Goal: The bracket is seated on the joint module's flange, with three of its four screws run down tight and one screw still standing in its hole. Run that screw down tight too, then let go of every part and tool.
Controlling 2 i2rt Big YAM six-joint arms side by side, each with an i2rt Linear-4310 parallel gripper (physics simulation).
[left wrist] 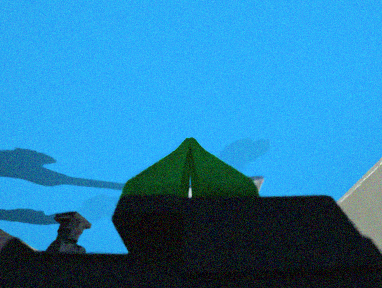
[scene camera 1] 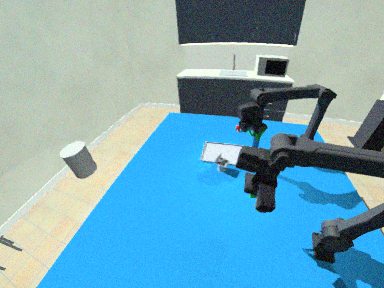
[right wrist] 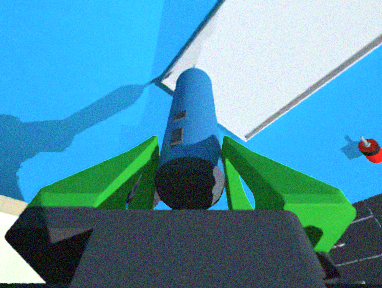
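Where they show: left gripper, between the fingertips: point(left wrist: 190, 144) point(scene camera 1: 250, 196); right gripper, between the fingertips: point(scene camera 1: 255, 138) point(right wrist: 190, 144); left arm's base, origin of its link: point(scene camera 1: 321, 247); right arm's base, origin of its link: point(left wrist: 74, 219).
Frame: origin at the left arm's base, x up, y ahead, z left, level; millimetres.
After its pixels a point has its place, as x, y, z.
My right gripper point(scene camera 1: 256, 134) @[247, 416, -389] point(right wrist: 190, 144) @[247, 416, -389] is shut on the blue power screwdriver point(scene camera 1: 256, 142) @[229, 404, -380] point(right wrist: 192, 110) @[218, 421, -386], whose far end points toward the white tray point(scene camera 1: 212, 149) @[4, 697, -496] point(right wrist: 285, 55) @[4, 507, -517]. My left gripper point(scene camera 1: 252, 196) @[248, 394, 2] point(left wrist: 190, 144) @[248, 394, 2] is shut and empty, its green fingertips together; in the scene view it is mostly hidden behind its own arm. A small grey part point(scene camera 1: 222, 163) @[64, 576, -318], apparently the joint module with the bracket, stands at the tray's front edge, partly hidden by the arm. The screws and flange holes cannot be made out. A grey flared part point(left wrist: 72, 230) @[54, 66, -586] shows at the lower left of the left wrist view.
A red and black object with a metal tip point(scene camera 1: 238, 128) @[27, 557, -827] point(right wrist: 369, 147) @[24, 561, -814] lies beyond the tray. The left arm point(scene camera 1: 325, 152) @[528, 267, 31] reaches across in front of the tray's right part. A grey cylinder point(scene camera 1: 79, 161) is at the left. A counter point(scene camera 1: 200, 75) with a microwave stands behind.
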